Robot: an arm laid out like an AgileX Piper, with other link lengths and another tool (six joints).
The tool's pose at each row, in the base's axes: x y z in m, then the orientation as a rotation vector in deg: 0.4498, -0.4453, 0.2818, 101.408, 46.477, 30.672; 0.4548, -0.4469, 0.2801, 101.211, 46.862, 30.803; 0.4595, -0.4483, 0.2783, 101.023, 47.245, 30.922; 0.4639, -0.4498, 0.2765, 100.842, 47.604, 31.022; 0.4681, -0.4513, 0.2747, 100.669, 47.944, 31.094; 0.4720, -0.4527, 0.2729, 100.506, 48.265, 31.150; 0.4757, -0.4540, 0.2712, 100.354, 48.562, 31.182
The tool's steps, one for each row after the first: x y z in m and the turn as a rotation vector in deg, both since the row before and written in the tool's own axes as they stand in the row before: 0.0022, 0.0001, 0.0051, -0.044, 0.294, -0.235; 0.0021, -0.0002, 0.0048, -0.034, 0.285, -0.235; 0.0018, -0.0002, 0.0046, -0.034, 0.260, -0.228; 0.0017, -0.0003, 0.0045, -0.029, 0.231, -0.227; 0.0015, -0.0004, 0.0042, -0.025, 0.210, -0.220; 0.0015, -0.0003, 0.0040, -0.020, 0.181, -0.214
